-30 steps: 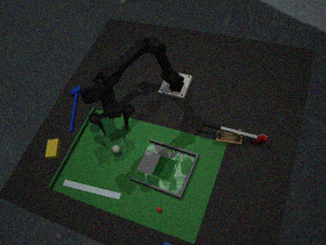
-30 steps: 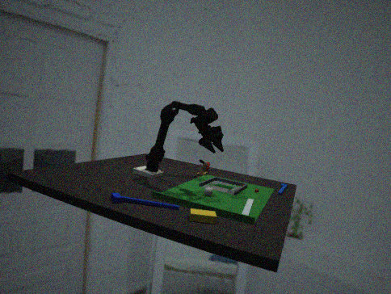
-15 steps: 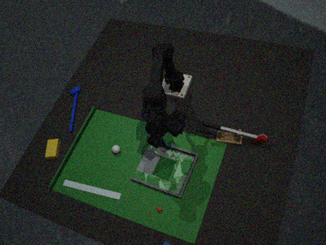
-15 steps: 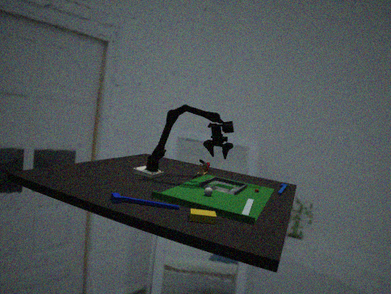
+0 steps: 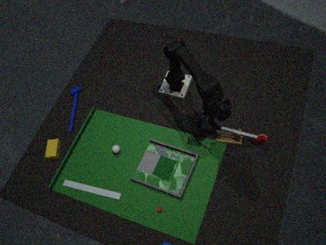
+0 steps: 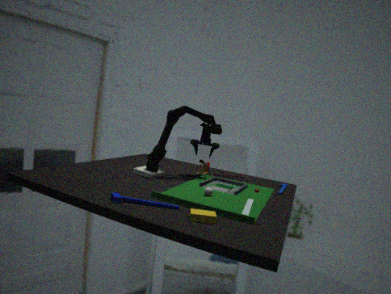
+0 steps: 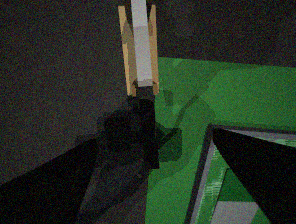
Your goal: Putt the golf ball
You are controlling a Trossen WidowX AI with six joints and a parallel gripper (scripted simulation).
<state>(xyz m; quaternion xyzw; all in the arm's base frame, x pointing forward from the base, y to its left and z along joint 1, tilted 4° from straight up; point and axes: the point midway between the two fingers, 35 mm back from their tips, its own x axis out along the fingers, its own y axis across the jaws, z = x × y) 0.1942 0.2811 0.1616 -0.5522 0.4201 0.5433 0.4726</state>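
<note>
The wooden stand lies 20 mm behind my gripper tip, 70 mm to the left of it and 100 mm below it. Round my gripper tip: small red marker (420 mm ahead, 80 mm to the right, 120 mm below); then red putter (30 mm behind, 100 mm to the left, 70 mm below); then green mat (280 mm ahead, 270 mm to the right, 130 mm below).
</note>
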